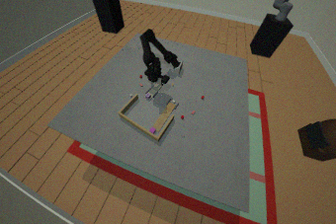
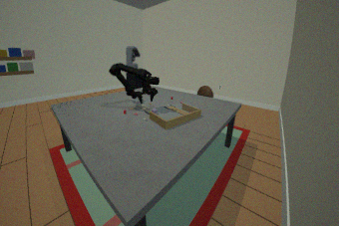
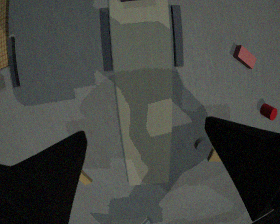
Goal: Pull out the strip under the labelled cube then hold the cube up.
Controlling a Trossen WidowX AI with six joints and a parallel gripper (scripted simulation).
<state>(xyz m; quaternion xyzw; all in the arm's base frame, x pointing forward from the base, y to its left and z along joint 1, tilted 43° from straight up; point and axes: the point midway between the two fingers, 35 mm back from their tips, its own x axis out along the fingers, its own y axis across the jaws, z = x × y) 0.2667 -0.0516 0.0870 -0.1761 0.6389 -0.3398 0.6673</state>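
Right now my gripper tip is 1 cm short of the pale green-grey strip, 1 cm to the left of it and 5 cm above it. The rest, counted from my gripper tip: cube: 12 cm ahead, 3 cm to the right, 4 cm below.
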